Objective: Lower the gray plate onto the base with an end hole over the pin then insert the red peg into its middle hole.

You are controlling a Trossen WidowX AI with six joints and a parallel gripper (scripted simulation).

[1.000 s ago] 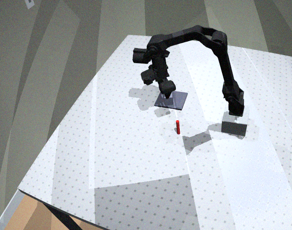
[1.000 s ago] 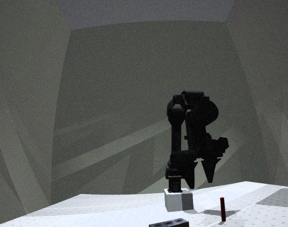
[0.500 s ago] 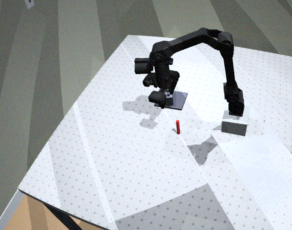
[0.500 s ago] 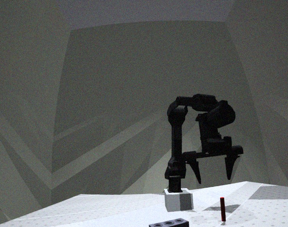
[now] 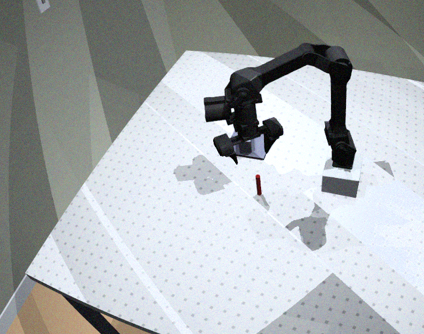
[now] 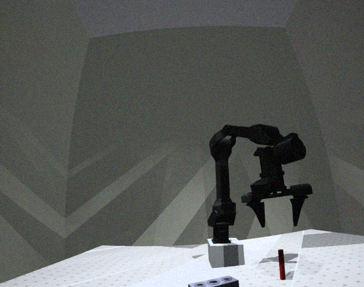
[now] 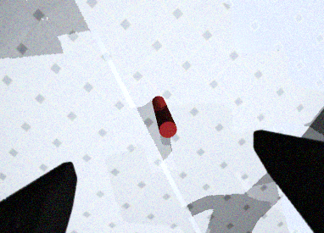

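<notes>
Right now my gripper tip is 100 mm above the red peg, 20 mm past it and 10 mm to the right of it. From my gripper tip the other things lie so: gray plate: 190 mm to the right, 100 mm below, 100 mm ahead.
</notes>
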